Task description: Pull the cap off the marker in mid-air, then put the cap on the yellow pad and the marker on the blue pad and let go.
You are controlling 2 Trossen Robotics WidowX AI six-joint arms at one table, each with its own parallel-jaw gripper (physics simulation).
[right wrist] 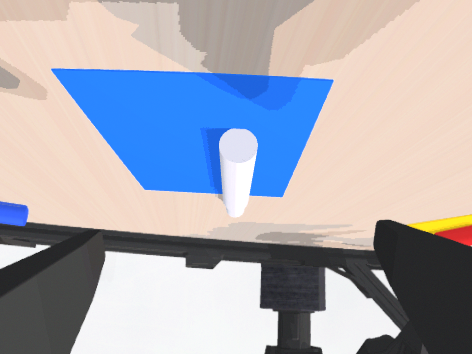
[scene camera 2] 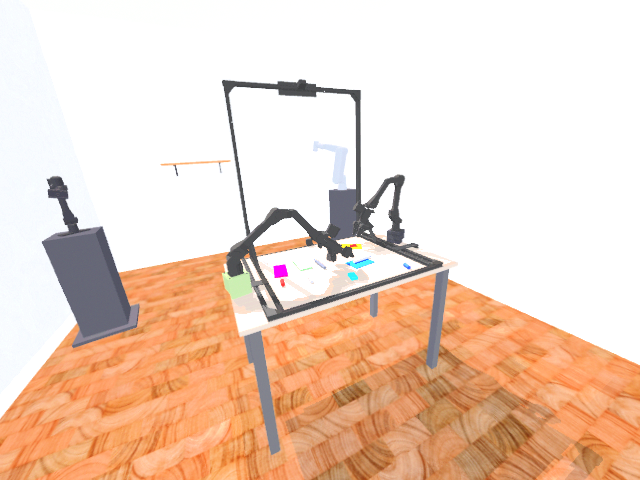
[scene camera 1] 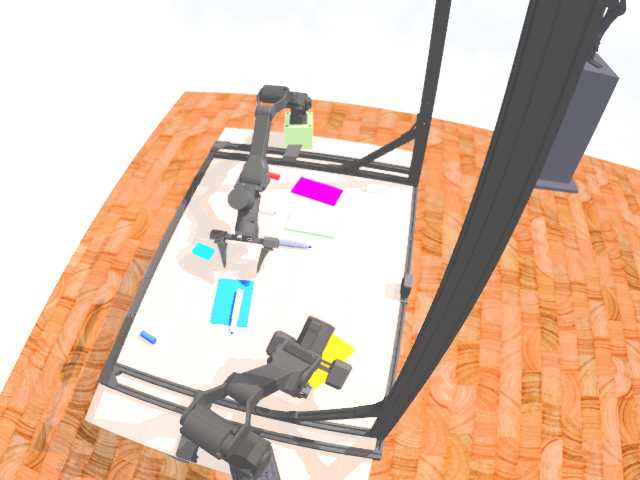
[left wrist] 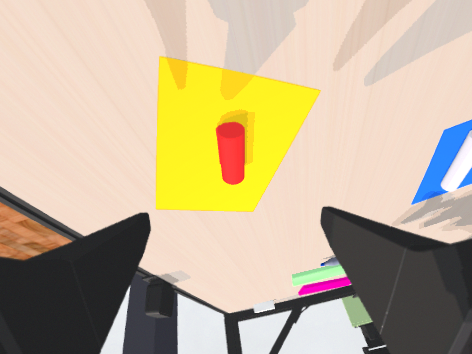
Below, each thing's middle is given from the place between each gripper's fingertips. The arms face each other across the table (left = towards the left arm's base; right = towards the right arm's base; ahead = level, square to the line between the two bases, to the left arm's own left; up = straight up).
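Measuring from my left hand, I find the yellow pad [scene camera 1: 336,348] 3 cm to the right, 1 cm behind and 7 cm below. The white marker [right wrist: 238,148] is 22 cm ahead of my left hand, 14 cm to the right of it and 7 cm below it. As for the blue pad [scene camera 1: 226,291], it is 17 cm to the right of my left hand, 24 cm ahead of it and 7 cm below it, while the magenta pad [scene camera 1: 305,187] is 3 cm ahead of that same left hand, 61 cm to the right of it and 7 cm below it.
From my right hand, the white marker is 10 cm to the left, 1 cm ahead and 5 cm below. The blue pad is 7 cm to the left of my right hand, 2 cm ahead of it and 6 cm below it. Then I see the yellow pad 23 cm behind my right hand, 21 cm to the left of it and 6 cm below it, and the magenta pad 36 cm to the right of my right hand, 18 cm behind it and 5 cm below it.
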